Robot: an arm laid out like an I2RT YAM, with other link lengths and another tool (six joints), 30 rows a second.
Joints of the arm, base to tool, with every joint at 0 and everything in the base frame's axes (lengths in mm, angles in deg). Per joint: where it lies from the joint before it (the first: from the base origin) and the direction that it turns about. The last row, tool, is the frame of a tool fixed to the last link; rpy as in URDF.
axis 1: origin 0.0 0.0 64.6 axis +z
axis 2: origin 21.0 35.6 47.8 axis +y
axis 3: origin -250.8 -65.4 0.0 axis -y
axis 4: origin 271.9 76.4 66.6 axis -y
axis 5: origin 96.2 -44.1 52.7 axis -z
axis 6: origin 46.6 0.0 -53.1 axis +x
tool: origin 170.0 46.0 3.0 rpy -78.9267 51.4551 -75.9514
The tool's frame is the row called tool.
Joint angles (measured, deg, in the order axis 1, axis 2, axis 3, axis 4, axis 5, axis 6), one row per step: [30.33 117.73 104.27 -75.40 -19.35 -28.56]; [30.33 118.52 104.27 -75.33 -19.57 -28.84]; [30.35 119.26 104.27 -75.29 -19.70 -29.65]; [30.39 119.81 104.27 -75.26 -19.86 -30.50]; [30.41 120.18 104.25 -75.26 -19.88 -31.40]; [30.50 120.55 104.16 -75.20 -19.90 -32.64]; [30.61 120.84 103.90 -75.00 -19.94 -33.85]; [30.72 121.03 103.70 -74.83 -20.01 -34.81]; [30.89 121.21 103.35 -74.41 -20.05 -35.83]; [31.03 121.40 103.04 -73.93 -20.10 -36.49]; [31.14 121.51 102.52 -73.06 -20.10 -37.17]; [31.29 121.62 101.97 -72.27 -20.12 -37.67]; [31.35 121.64 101.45 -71.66 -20.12 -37.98]
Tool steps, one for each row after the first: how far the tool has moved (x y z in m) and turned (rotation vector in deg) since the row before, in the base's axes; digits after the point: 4 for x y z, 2 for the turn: [-0.0010 0.0002 -0.0049 -0.13 0.65 0.27]; [-0.0013 -0.0004 -0.0048 -0.10 0.43 0.78]; [-0.0014 -0.0002 -0.0034 0.03 0.29 0.84]; [-0.0011 -0.0007 -0.0026 -0.01 0.09 0.87]; [-0.0016 -0.0007 -0.0030 0.05 0.01 1.26]; [-0.0018 -0.0006 -0.0032 0.10 -0.02 1.25]; [-0.0015 -0.0002 -0.0022 0.14 -0.04 1.01]; [-0.0014 0.0002 -0.0030 0.19 -0.17 1.13]; [-0.0007 0.0006 -0.0028 0.17 -0.14 0.76]; [0.0003 0.0008 -0.0036 0.27 -0.39 0.75]; [-0.0004 0.0008 -0.0036 0.19 -0.24 0.62]; [-0.0003 0.0001 -0.0028 0.10 -0.15 0.35]
